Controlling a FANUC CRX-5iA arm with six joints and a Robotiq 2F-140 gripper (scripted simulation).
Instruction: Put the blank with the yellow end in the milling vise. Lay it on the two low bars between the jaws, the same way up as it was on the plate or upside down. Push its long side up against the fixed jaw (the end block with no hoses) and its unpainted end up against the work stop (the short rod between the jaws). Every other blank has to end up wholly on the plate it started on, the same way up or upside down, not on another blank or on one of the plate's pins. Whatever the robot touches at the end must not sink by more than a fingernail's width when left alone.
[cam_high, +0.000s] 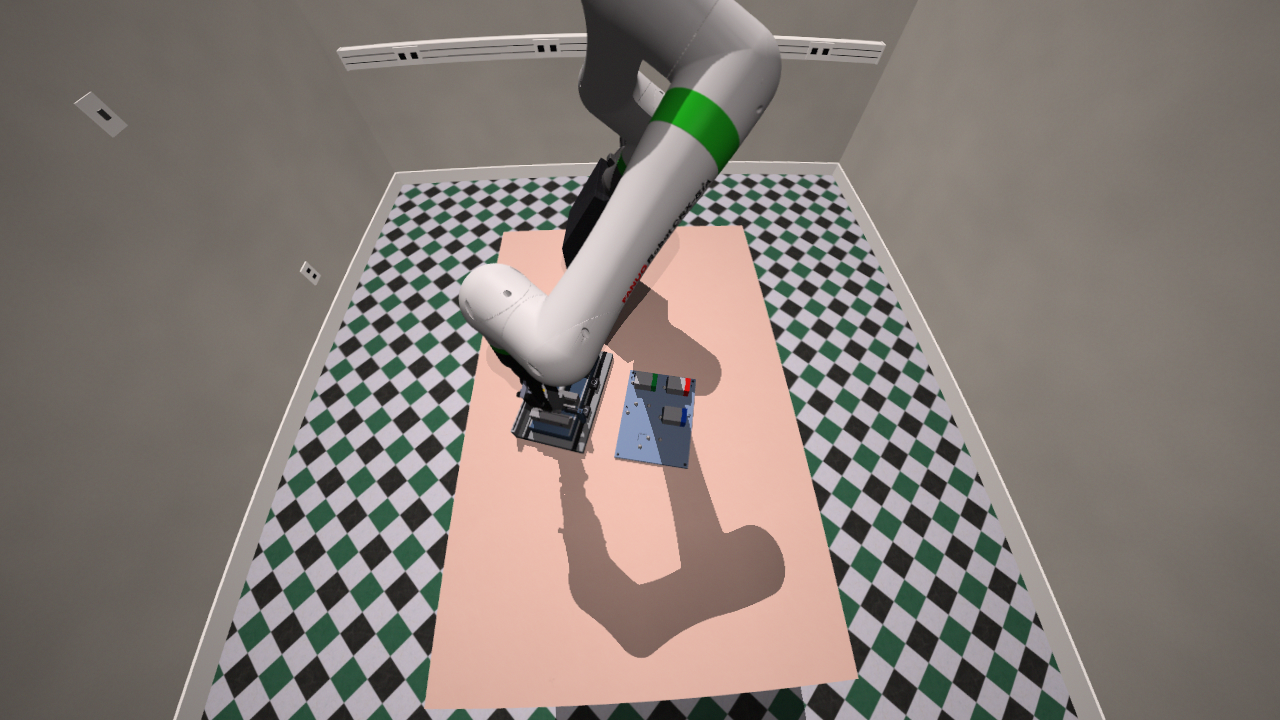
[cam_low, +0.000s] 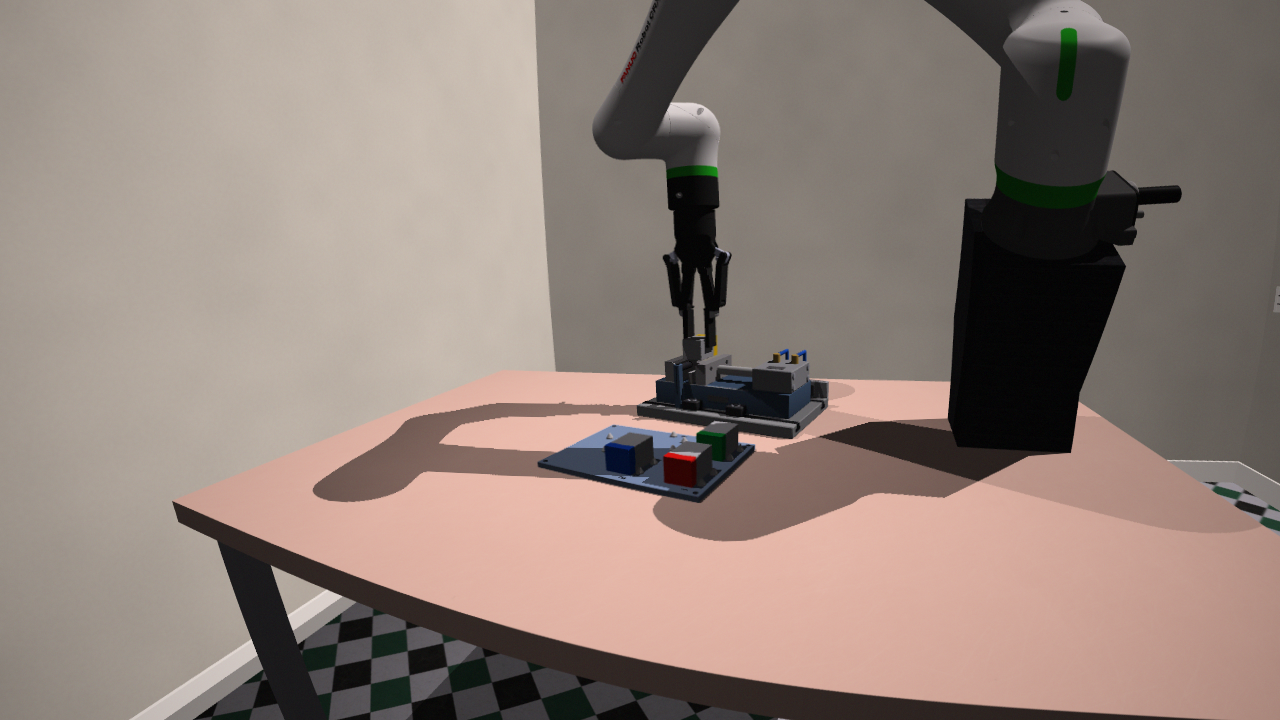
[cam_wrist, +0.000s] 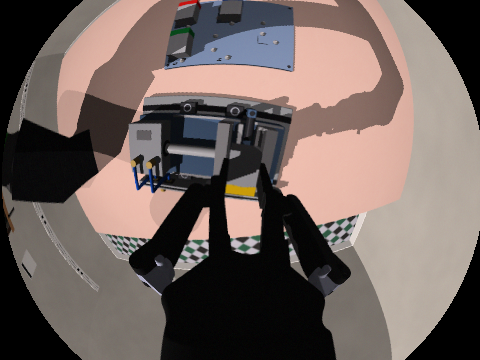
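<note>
Right now the yellow-ended blank is 30 mm below my hand. The rest, counted from my hand: green-ended blank 80 mm behind, 240 mm to the left, 120 mm below; fixed jaw 30 mm ahead, 70 mm below; plate 20 mm ahead, 270 mm to the left, 150 mm below.
</note>
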